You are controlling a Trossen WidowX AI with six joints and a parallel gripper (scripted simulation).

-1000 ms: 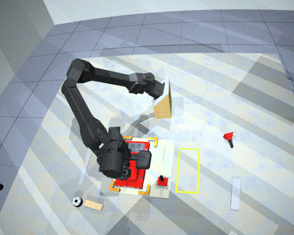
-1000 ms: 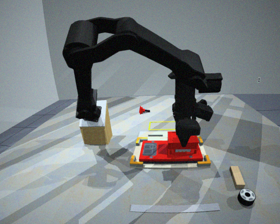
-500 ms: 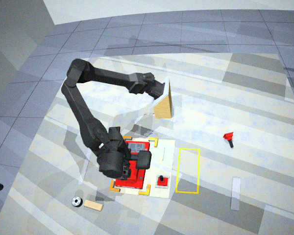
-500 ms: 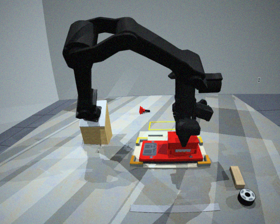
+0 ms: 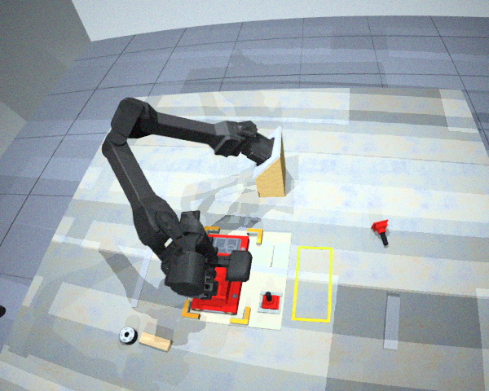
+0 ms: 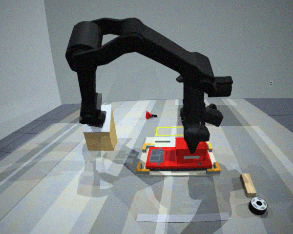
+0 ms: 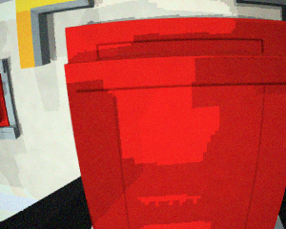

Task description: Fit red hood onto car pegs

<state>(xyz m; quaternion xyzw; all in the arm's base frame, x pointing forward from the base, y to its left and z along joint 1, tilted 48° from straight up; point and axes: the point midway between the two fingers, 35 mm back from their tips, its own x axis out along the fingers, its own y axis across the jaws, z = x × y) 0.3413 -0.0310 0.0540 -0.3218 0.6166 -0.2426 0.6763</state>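
Right now my gripper tip is 30 mm above the grey engine block. The rest, counted from my gripper tip: wooden block (160 mm ahead, 120 mm to the right, 50 mm below); red hood (right at my gripper tip); black post (20 mm ahead, 120 mm to the left, 20 mm below).
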